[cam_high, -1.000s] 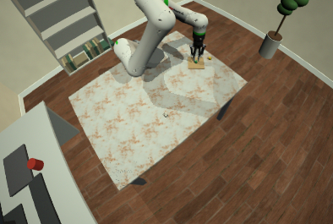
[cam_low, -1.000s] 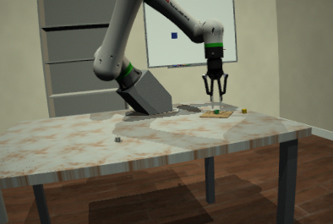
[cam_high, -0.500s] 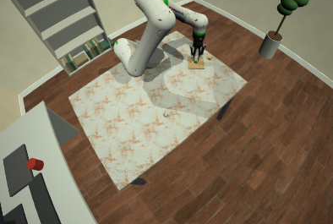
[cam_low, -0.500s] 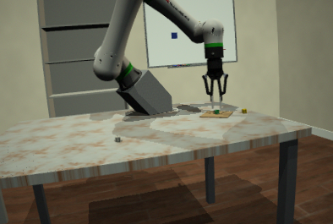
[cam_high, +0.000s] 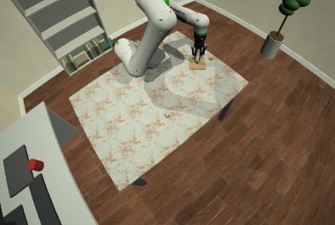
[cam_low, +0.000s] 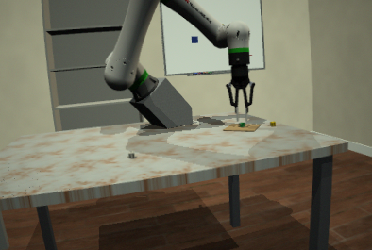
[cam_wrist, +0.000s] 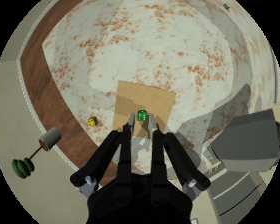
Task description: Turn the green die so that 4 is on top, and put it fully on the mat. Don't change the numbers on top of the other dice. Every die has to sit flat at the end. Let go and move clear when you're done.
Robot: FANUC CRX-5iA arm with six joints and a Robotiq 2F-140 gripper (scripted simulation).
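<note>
Right now my hand is 5 cm above the green die. From my hand the other things lie so: tan mat (6 cm below); grey die (54 cm to the right, 15 cm ahead, 5 cm below); yellow die (12 cm to the left, 7 cm ahead, 5 cm below).
</note>
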